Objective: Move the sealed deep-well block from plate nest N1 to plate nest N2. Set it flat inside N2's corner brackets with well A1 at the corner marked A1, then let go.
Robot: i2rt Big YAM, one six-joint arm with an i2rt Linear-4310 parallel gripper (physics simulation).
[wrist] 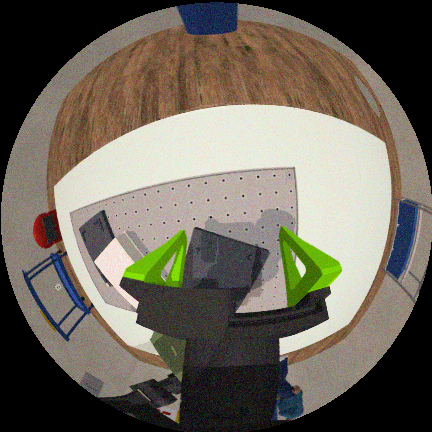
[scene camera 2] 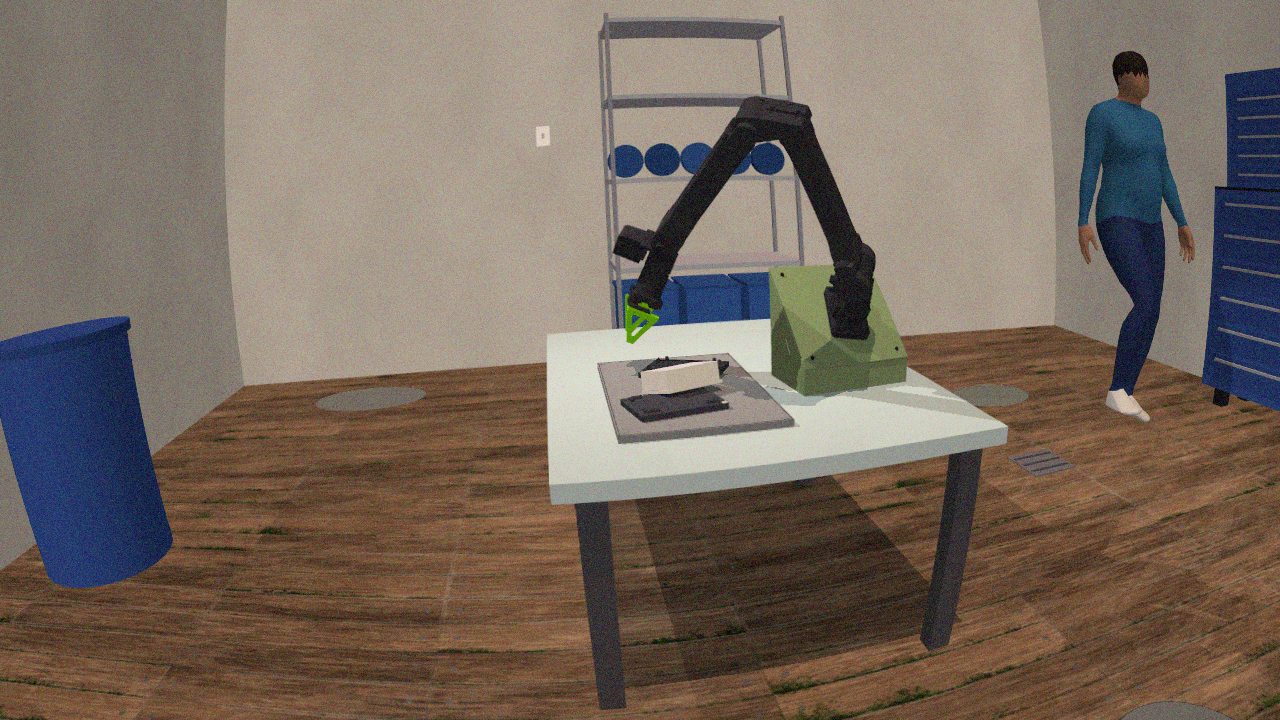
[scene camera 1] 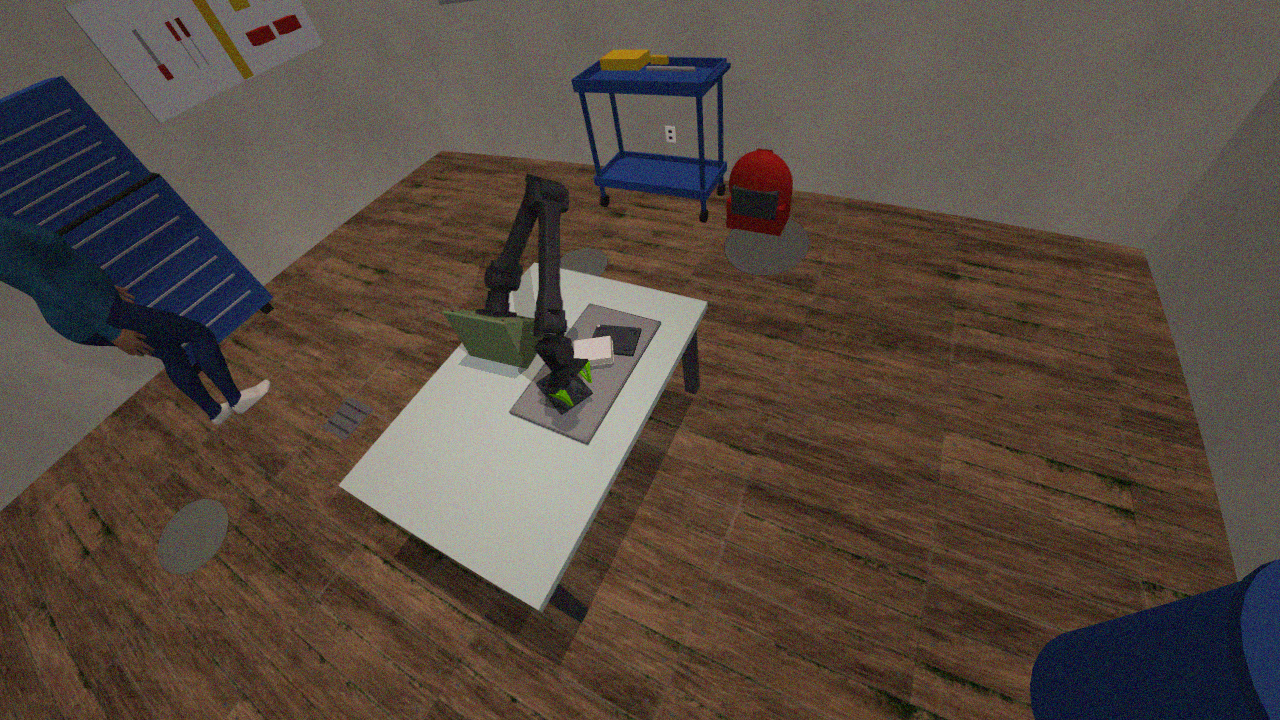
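Seen in the pictures: gripper, fingertip midpoint: (wrist: pixel 232 232) (scene camera 2: pixel 628 337) (scene camera 1: pixel 581 394); arm's base, link origin: (scene camera 2: pixel 845 315) (scene camera 1: pixel 496 315).
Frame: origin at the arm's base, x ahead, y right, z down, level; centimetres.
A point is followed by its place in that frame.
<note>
The sealed block (scene camera 1: pixel 593 349) {x 36.4, y -4.1, z 7.3 cm} (scene camera 2: pixel 680 377) {x 36.5, y -9.5, z 8.0 cm} (wrist: pixel 116 260) {x 39.4, y -4.6, z 7.4 cm}, pale with a greyish side, lies on the grey perforated board (scene camera 1: pixel 528 411) {x 26.9, y 23.0, z 12.3 cm} (scene camera 2: pixel 765 419) {x 24.1, y -25.4, z 12.3 cm} (wrist: pixel 260 187) {x 47.7, y 18.9, z 12.3 cm} between two dark plate nests. One nest (scene camera 1: pixel 629 339) {x 43.4, y -15.1, z 11.2 cm} (scene camera 2: pixel 675 406) {x 38.5, y -17.2, z 11.1 cm} (wrist: pixel 97 235) {x 42.7, y -12.8, z 11.1 cm} is at the cart end, close beside the block. The other nest (scene camera 1: pixel 546 382) {x 26.5, y 11.6, z 11.1 cm} (wrist: pixel 227 257) {x 37.8, y 13.2, z 11.1 cm} is below my gripper and partly hidden by it in scene camera 1. Labels N1, N2 and A1 are unreadable. Whether the block touches a nest is unclear. My gripper (scene camera 1: pixel 577 389) {x 44.0, y 14.1, z 4.8 cm} (scene camera 2: pixel 632 338) {x 44.0, y 14.1, z 4.8 cm} (wrist: pixel 232 232) {x 44.0, y 14.1, z 4.8 cm} is open and empty, above the board.
A green slanted housing (scene camera 1: pixel 490 340) {x 4.7, y 9.6, z 1.2 cm} (scene camera 2: pixel 827 340) {x 5.9, y -4.9, z 4.0 cm} (wrist: pixel 169 350) {x 13.3, y -2.4, z 5.2 cm} stands by the arm base on the white table (scene camera 1: pixel 465 474) {x 21.2, y 49.0, z 13.6 cm} (scene camera 2: pixel 895 438) {x 4.1, y -39.1, z 13.6 cm} (wrist: pixel 345 165) {x 51.8, y 38.9, z 13.6 cm}. A person (scene camera 1: pixel 161 331) (scene camera 2: pixel 1129 170) stands beyond the table. A blue cart (scene camera 1: pixel 651 85) and blue bin (scene camera 2: pixel 80 447) stand on the floor.
</note>
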